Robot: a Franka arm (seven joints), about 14 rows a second.
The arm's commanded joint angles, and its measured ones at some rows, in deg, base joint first. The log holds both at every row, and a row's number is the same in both.
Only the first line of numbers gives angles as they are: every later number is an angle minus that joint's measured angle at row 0.
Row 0, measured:
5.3 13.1 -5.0 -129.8 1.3 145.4 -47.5
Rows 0 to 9, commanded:
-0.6 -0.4 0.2 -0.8 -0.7 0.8 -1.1
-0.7 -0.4 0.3 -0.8 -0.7 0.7 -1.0
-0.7 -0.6 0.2 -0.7 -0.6 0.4 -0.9
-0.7 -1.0 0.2 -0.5 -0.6 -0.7 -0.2
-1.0 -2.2 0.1 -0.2 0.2 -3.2 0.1
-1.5 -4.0 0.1 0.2 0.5 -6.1 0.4
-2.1 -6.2 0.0 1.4 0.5 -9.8 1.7
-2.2 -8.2 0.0 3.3 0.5 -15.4 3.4
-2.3 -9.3 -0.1 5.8 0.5 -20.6 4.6
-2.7 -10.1 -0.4 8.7 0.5 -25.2 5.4
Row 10, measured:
-2.0 -6.5 -0.2 5.0 0.1 -17.2 3.4
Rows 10 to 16, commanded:
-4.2 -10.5 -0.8 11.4 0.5 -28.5 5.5
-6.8 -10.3 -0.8 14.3 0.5 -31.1 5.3
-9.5 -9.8 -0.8 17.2 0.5 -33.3 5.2
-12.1 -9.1 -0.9 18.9 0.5 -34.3 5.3
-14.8 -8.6 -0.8 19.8 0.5 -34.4 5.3
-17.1 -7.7 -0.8 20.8 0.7 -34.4 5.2
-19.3 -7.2 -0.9 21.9 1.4 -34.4 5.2
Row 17, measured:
-15.4 -9.9 -1.5 18.2 0.2 -33.0 5.1
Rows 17 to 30, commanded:
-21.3 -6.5 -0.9 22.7 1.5 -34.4 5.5
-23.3 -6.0 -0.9 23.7 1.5 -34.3 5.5
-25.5 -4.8 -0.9 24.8 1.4 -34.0 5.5
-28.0 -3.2 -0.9 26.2 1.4 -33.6 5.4
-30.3 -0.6 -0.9 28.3 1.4 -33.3 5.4
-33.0 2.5 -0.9 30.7 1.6 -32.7 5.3
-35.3 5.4 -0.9 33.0 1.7 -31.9 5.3
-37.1 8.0 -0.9 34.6 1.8 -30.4 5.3
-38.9 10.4 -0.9 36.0 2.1 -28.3 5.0
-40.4 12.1 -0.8 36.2 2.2 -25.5 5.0
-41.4 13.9 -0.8 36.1 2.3 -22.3 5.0
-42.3 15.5 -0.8 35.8 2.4 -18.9 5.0
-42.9 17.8 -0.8 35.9 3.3 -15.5 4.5
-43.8 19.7 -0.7 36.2 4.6 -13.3 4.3
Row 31, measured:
-42.0 15.6 -1.7 33.4 2.4 -16.2 5.0
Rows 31 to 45, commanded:
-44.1 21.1 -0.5 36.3 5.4 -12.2 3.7
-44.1 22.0 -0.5 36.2 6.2 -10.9 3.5
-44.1 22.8 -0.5 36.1 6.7 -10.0 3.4
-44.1 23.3 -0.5 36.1 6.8 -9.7 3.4
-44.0 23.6 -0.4 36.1 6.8 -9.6 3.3
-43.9 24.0 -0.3 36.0 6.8 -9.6 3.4
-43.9 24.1 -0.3 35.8 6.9 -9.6 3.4
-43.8 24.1 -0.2 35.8 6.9 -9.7 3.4
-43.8 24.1 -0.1 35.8 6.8 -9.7 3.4
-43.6 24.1 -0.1 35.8 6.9 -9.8 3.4
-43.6 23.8 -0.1 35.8 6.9 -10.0 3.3
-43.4 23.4 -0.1 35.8 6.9 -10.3 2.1
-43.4 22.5 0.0 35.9 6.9 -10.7 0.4
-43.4 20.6 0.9 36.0 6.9 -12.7 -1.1
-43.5 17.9 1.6 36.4 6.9 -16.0 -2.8
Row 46, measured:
-43.0 22.6 0.1 35.8 6.0 -10.8 0.8
